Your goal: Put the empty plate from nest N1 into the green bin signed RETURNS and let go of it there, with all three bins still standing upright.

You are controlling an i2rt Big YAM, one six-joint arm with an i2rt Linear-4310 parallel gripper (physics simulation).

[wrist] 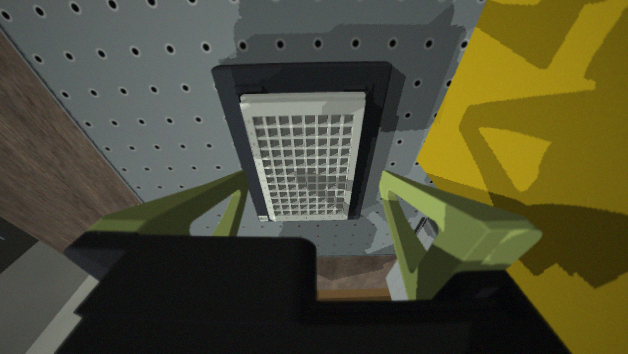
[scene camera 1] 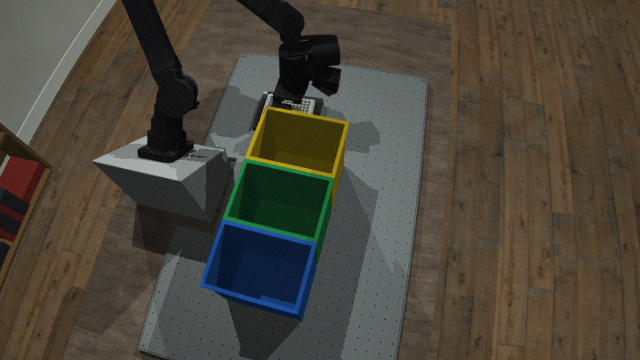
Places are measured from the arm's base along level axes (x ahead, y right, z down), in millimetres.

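Pixels of known places: gripper, fingertip midpoint: (wrist: pixel 314 177) (scene camera 1: pixel 292 106); arm's base at its link origin: (scene camera 1: pixel 166 152).
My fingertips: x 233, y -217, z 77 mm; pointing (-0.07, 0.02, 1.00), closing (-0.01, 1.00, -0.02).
For each thing: its middle in the pictures, then the offset to it from my fingertips. Level surfaces: height alone.
- white gridded plate at the middle of its body: (wrist: pixel 306 170) (scene camera 1: pixel 287 110) dx -17, dy -6, dz +30 mm
- dark nest at the middle of its body: (wrist: pixel 306 163) (scene camera 1: pixel 288 113) dx -17, dy -6, dz +42 mm
- green bin at the middle of its body: (scene camera 1: pixel 283 215) dx +55, dy +296, dz -40 mm
- yellow bin at the middle of its body: (scene camera 1: pixel 300 161) dx +61, dy +166, dz -40 mm
- blue bin at the middle of its body: (scene camera 1: pixel 265 275) dx +48, dy +426, dz -40 mm
- perforated board at its surface level: dz +49 mm
A white gridded plate (scene camera 1: pixel 307 105) (wrist: pixel 303 108) lies in a dark nest (scene camera 1: pixel 258 114) (wrist: pixel 302 77) beside the yellow bin. No nest sign is readable. My gripper (scene camera 1: pixel 295 106) (wrist: pixel 314 177) is open and empty, above the plate. In the wrist view its green fingers stand apart, left and right of the plate's lower half; in the scene view the wrist hides most of them and part of the plate. The green bin (scene camera 1: pixel 287 200) stands upright, in the middle of the row of three; its inside looks empty and its RETURNS sign does not show.
The yellow bin (scene camera 1: pixel 303 142) (wrist: pixel 525 100) stands upright close to the nest, on the right in the wrist view. The blue bin (scene camera 1: pixel 265 267) stands upright at the row's other end. The perforated board (scene camera 1: pixel 385 210) (wrist: pixel 165 70) lies under them. The arm's grey pedestal (scene camera 1: pixel 165 185) stands left of the bins.
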